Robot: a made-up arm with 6 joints. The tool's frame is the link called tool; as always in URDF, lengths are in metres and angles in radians. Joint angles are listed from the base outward.
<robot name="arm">
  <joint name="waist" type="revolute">
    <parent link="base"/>
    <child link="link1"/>
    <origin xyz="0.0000 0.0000 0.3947" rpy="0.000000 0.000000 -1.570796"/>
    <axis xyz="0 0 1"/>
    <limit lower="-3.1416" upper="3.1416"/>
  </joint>
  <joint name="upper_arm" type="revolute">
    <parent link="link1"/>
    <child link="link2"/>
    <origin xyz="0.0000 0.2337 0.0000" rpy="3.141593 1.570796 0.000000"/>
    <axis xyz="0 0 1"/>
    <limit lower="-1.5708" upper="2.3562"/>
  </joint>
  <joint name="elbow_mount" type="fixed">
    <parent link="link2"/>
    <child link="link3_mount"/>
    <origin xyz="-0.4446 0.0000 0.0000" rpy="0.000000 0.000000 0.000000"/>
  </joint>
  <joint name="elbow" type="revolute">
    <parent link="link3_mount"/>
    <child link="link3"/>
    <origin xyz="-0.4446 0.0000 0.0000" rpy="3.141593 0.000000 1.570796"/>
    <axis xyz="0 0 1"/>
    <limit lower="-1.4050" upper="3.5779"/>
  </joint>
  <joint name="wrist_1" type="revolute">
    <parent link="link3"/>
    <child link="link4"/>
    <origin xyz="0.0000 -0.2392 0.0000" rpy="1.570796 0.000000 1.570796"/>
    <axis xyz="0 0 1"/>
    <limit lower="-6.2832" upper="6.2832"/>
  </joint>
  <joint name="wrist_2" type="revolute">
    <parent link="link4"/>
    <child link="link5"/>
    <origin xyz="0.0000 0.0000 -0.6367" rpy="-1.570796 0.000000 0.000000"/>
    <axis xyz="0 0 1"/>
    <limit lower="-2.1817" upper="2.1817"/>
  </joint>
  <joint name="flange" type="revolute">
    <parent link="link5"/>
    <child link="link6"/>
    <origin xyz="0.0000 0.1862 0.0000" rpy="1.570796 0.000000 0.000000"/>
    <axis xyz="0 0 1"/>
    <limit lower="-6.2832" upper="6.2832"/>
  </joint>
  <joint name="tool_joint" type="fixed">
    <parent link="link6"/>
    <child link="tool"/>
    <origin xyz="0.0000 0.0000 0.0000" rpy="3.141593 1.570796 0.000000"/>
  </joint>
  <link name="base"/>
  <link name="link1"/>
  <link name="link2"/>
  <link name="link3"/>
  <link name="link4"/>
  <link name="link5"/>
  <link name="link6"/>
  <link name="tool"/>
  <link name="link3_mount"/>
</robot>
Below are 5 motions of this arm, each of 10 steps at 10 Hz.
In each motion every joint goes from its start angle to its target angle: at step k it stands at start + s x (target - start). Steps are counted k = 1, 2, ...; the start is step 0. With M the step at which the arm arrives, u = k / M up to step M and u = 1 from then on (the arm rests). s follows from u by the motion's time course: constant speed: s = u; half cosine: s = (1 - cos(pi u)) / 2; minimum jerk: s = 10 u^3 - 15 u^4 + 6 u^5.
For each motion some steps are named. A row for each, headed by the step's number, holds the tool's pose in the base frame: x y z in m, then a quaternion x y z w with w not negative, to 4 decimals.
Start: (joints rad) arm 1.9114 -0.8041 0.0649 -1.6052 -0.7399 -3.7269
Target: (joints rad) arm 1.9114 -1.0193 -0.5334 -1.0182 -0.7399 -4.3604
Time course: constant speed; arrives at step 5
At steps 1, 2, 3, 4, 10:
1: -0.1006 -0.0908 1.6954 0.0652 -0.6820 0.6669 0.2930
2: -0.1114 -0.0540 1.6239 0.0139 -0.6401 0.7138 0.2840
3: -0.1195 -0.0198 1.5463 -0.0380 -0.5935 0.7547 0.2770
4: -0.1249 0.0116 1.4632 -0.0901 -0.5431 0.7892 0.2722
10: -0.1274 0.0397 1.3754 -0.1421 -0.4898 0.8168 0.2696

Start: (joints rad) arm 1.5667 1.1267 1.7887 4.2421 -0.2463 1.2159
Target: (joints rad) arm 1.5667 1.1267 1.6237 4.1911 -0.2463 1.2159
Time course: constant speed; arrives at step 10
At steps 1, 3, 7, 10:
1: -0.0341 1.5332 1.4761 0.4496 0.0314 0.7784 0.4369
3: -0.0338 1.5558 1.4597 0.4455 0.0474 0.7772 0.4418
7: -0.0332 1.5993 1.4246 0.4372 0.0793 0.7738 0.4515
10: -0.0327 1.6304 1.3965 0.4308 0.1031 0.7704 0.4586

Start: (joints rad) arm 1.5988 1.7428 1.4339 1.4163 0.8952 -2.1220
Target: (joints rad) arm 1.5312 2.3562 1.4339 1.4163 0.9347 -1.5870
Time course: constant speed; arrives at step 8
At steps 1, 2, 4, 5, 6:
1: -0.1811 1.8880 0.1353 0.0849 0.4206 0.8463 0.3158
2: -0.1654 1.8641 0.0095 0.0633 0.4244 0.8437 0.3226
4: -0.1355 1.7875 -0.2343 0.0203 0.4326 0.8383 0.3312
5: -0.1217 1.7354 -0.3509 -0.0009 0.4370 0.8356 0.3330
6: -0.1089 1.6744 -0.4630 -0.0217 0.4415 0.8328 0.3332

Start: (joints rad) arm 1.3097 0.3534 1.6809 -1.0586 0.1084 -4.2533
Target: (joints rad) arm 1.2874 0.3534 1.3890 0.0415 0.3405 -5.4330
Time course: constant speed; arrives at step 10
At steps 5, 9, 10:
5: 0.1800 0.5697 2.0905 0.0765 -0.6284 0.1654 0.7562
9: 0.1914 0.6482 2.0846 0.0785 -0.6537 0.1906 0.7282
10: 0.1923 0.6694 2.0813 0.0764 -0.6621 0.2028 0.7174

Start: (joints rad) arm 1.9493 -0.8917 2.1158 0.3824 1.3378 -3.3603
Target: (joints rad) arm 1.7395 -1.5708 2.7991 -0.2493 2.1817 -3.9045
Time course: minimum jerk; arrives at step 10
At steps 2, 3, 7, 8, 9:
2: 0.3619 -1.1166 0.5518 0.3079 0.5037 -0.6000 0.5399
3: 0.3336 -1.0818 0.4000 0.3904 0.5516 -0.5684 0.4692
7: 0.1455 -0.5875 -0.1889 -0.6597 -0.6907 0.2428 0.1695
8: 0.1255 -0.5015 -0.2216 -0.6526 -0.6853 0.1733 0.2730
9: 0.1172 -0.4626 -0.2327 -0.6446 -0.6804 0.1392 0.3196

